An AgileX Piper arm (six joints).
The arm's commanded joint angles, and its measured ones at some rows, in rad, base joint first. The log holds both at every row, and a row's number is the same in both.
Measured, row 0:
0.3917 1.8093 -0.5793 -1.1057 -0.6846 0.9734
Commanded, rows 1 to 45:
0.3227 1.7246 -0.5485 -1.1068 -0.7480 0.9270
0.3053 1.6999 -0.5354 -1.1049 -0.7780 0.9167
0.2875 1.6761 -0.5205 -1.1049 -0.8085 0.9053
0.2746 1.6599 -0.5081 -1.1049 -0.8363 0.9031
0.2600 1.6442 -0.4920 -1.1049 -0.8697 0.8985
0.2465 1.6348 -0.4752 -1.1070 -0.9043 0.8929
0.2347 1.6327 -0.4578 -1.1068 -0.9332 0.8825
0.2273 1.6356 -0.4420 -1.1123 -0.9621 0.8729
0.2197 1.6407 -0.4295 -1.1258 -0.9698 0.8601
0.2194 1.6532 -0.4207 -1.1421 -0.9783 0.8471
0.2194 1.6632 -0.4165 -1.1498 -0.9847 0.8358
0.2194 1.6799 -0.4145 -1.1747 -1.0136 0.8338
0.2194 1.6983 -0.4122 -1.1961 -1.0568 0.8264
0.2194 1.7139 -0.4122 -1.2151 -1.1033 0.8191
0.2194 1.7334 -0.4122 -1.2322 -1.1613 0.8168
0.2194 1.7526 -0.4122 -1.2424 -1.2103 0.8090
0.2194 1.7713 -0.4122 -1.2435 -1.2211 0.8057
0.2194 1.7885 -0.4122 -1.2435 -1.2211 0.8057
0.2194 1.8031 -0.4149 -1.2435 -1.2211 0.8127
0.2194 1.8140 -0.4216 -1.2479 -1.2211 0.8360
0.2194 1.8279 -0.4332 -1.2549 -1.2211 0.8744
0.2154 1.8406 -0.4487 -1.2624 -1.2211 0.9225
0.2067 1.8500 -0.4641 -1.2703 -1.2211 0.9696
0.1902 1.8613 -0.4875 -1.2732 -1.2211 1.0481
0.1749 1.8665 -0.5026 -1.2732 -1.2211 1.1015
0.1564 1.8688 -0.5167 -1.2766 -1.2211 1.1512
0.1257 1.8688 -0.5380 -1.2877 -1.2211 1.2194
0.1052 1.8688 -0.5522 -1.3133 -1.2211 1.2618
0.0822 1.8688 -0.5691 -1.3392 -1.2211 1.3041
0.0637 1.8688 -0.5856 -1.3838 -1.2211 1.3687
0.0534 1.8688 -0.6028 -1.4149 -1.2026 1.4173
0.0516 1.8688 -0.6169 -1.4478 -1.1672 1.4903
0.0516 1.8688 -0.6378 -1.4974 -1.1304 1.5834
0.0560 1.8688 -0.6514 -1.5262 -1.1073 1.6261
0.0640 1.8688 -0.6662 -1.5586 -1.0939 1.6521
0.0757 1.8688 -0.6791 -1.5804 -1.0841 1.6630
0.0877 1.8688 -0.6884 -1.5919 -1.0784 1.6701
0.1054 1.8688 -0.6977 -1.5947 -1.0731 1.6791
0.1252 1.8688 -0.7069 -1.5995 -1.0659 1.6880
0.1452 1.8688 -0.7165 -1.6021 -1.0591 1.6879
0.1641 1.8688 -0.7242 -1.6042 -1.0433 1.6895
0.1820 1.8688 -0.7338 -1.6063 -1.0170 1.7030
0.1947 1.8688 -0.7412 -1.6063 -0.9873 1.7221
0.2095 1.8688 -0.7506 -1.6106 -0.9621 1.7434
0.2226 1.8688 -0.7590 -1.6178 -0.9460 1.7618
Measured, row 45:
0.1757 1.8708 -0.7288 -1.5925 -1.0248 1.7032
